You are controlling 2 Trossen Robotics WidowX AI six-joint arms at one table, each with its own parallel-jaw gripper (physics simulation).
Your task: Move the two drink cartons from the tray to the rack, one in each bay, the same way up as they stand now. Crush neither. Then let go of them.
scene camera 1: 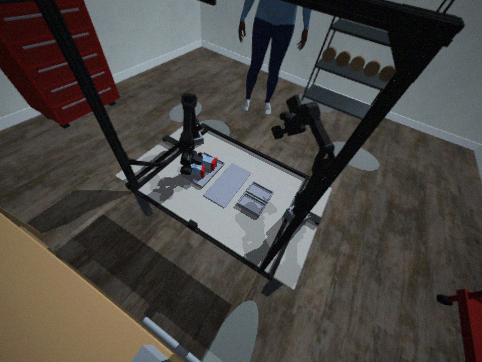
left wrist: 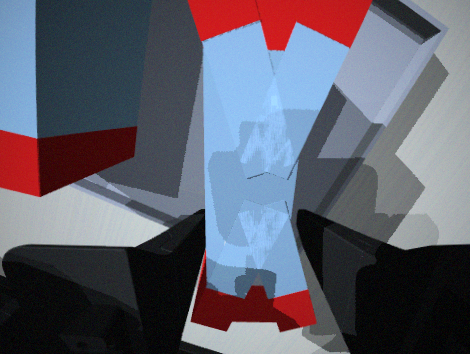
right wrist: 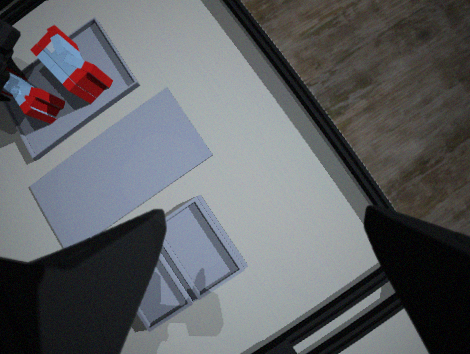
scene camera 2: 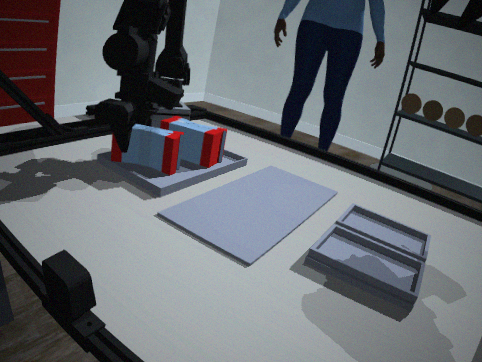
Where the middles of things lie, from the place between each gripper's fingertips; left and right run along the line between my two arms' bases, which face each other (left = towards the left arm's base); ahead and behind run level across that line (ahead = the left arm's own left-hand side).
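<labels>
Flat grey mat (scene camera 2: 246,218): my left gripper is 3 cm above it, 13 cm short of it and 23 cm to the left of it.
Relative to my right hand, the mat is 38 cm below it, 22 cm behind it and 15 cm to the left of it.
</labels>
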